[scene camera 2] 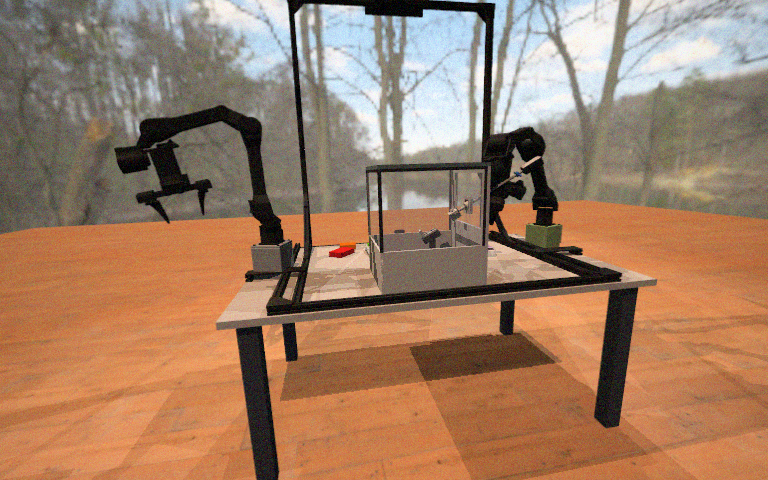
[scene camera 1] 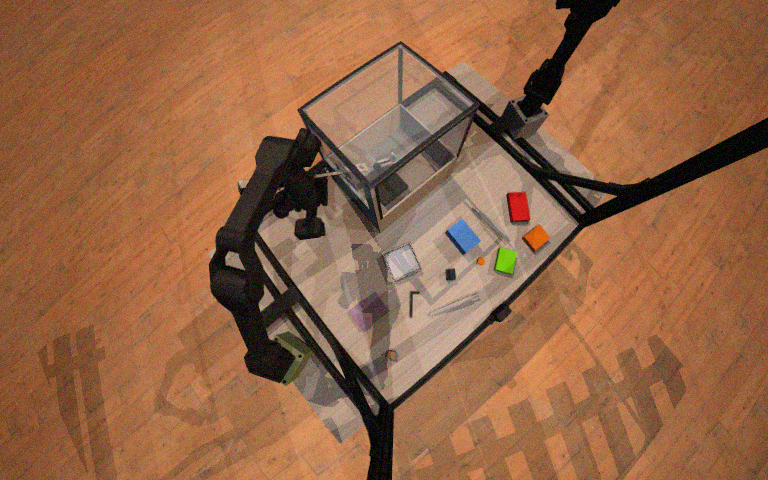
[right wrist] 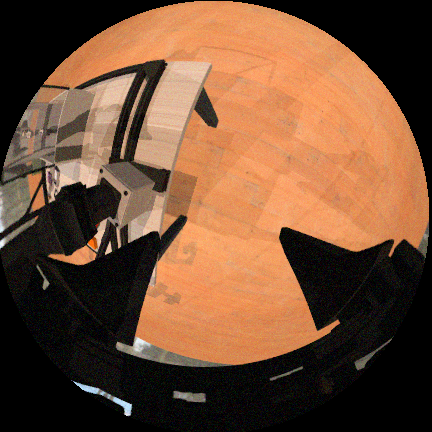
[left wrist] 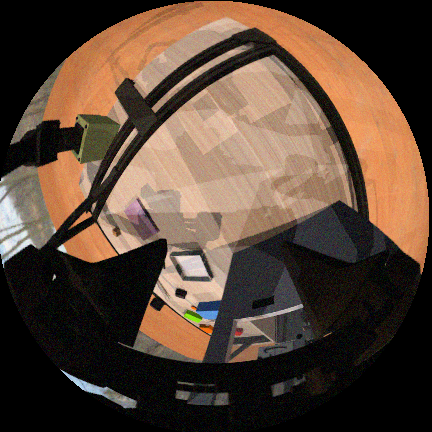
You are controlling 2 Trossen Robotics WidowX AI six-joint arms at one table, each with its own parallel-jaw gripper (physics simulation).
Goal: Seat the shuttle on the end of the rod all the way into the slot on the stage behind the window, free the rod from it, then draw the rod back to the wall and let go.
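Frame: origin at the left arm's base, x ahead, y left, z up, level; millimetres.
Where they show: left gripper, fingertip midpoint: (scene camera 2: 493,219) (scene camera 1: 324,220) (left wrist: 226,246); right gripper, fingertip midpoint: (scene camera 2: 186,219) (right wrist: 221,235); left arm's base, origin of the base link: (scene camera 2: 544,224) (scene camera 1: 280,360) (left wrist: 76,137); right arm's base, origin of the base link: (scene camera 2: 272,242) (scene camera 1: 529,107) (right wrist: 107,197).
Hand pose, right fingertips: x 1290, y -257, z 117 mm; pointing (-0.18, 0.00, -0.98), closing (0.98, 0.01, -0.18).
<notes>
Each offset is from my right fingertips to the top centre of the thing.
The rod (scene camera 1: 329,173) (scene camera 2: 505,180) slants through the window wall (scene camera 1: 346,183), its pale handle {942 mm back, 446 mm left, 154 mm up} (scene camera 2: 531,164) outside and higher. The pale shuttle {746 mm back, 321 mm left, 1 mm down} (scene camera 1: 362,166) (scene camera 2: 466,206) shows near the rod's inner end, inside the clear case. The grey stage (scene camera 1: 386,160) (scene camera 2: 430,237) stands lower and farther in, apparently apart from the shuttle; its slot is too small to make out. My left gripper (scene camera 1: 300,195) (scene camera 2: 498,223) (left wrist: 226,246) is open and empty beside the window wall, under the forearm, which covers part of the rod in scene camera 1. My right gripper (scene camera 2: 185,216) (right wrist: 221,235) is open and empty, off the table's side.
The framed clear case (scene camera 1: 349,76) (scene camera 2: 433,271) stands near the left gripper. On the table lie a small tray {877 mm back, 117 mm left, 194 mm down} (scene camera 1: 402,262), a purple piece {1055 mm back, 127 mm left, 200 mm down} (scene camera 1: 368,310), a blue block {716 mm back, 7 mm right, 174 mm down} (scene camera 1: 463,236), a red block {528 mm back, 124 mm right, 194 mm down} (scene camera 1: 518,207), a green block {713 mm back, 160 mm right, 194 mm down} (scene camera 1: 505,260) and an orange block {594 mm back, 218 mm right, 194 mm down} (scene camera 1: 536,237).
</notes>
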